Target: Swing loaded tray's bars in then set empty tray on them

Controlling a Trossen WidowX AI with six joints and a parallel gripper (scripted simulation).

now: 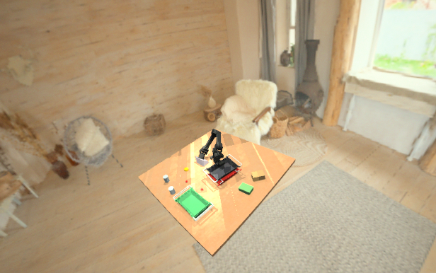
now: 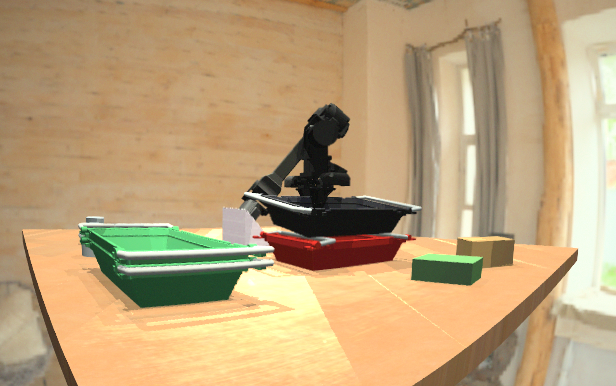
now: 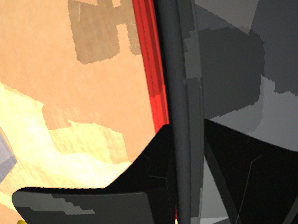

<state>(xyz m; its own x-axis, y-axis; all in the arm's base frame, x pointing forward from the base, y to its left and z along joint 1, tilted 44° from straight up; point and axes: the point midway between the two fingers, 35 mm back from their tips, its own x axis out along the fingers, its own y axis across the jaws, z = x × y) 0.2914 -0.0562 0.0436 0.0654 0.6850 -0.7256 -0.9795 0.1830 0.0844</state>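
My gripper tip is 80 mm short of the black tray, 20 mm to the left of it and 20 mm below it. From my gripper tip the other things lie so: tan block 380 mm ahead, 160 mm to the left, 60 mm below; green block 370 mm ahead, 70 mm below, 40 mm to the right.
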